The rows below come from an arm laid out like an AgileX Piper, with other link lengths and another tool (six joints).
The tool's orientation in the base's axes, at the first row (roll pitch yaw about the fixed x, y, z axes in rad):
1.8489 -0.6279 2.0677
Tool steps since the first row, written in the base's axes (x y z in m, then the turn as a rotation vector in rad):
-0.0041 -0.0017 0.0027 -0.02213 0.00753 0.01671
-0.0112 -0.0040 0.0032 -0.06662 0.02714 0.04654
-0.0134 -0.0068 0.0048 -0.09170 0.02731 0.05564
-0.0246 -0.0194 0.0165 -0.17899 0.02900 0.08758
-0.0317 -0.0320 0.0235 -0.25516 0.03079 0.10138
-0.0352 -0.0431 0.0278 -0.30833 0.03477 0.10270
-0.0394 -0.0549 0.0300 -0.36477 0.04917 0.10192
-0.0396 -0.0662 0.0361 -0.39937 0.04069 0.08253
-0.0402 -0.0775 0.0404 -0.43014 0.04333 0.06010
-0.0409 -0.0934 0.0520 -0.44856 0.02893 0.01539
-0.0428 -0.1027 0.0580 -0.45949 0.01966 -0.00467
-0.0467 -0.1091 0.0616 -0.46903 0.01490 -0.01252
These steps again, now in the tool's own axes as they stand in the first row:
0.0020 0.0006 -0.0048 0.02371 -0.00105 -0.01620
0.0034 -0.0018 -0.0117 0.07235 -0.00773 -0.04524
0.0032 -0.0006 -0.0154 0.08749 -0.01351 -0.06643
0.0054 0.0074 -0.0342 0.14113 -0.03385 -0.13959
0.0033 0.0138 -0.0488 0.17989 -0.06266 -0.20011
-0.0008 0.0194 -0.0591 0.20401 -0.09023 -0.23887
-0.0062 0.0233 -0.0699 0.23557 -0.12493 -0.27343
-0.0106 0.0321 -0.0782 0.23150 -0.15458 -0.30079
-0.0159 0.0393 -0.0864 0.23207 -0.18871 -0.31787
-0.0201 0.0537 -0.0990 0.20267 -0.22764 -0.33073
-0.0225 0.0608 -0.1074 0.18850 -0.24544 -0.34024
-0.0234 0.0640 -0.1150 0.18419 -0.25468 -0.34868

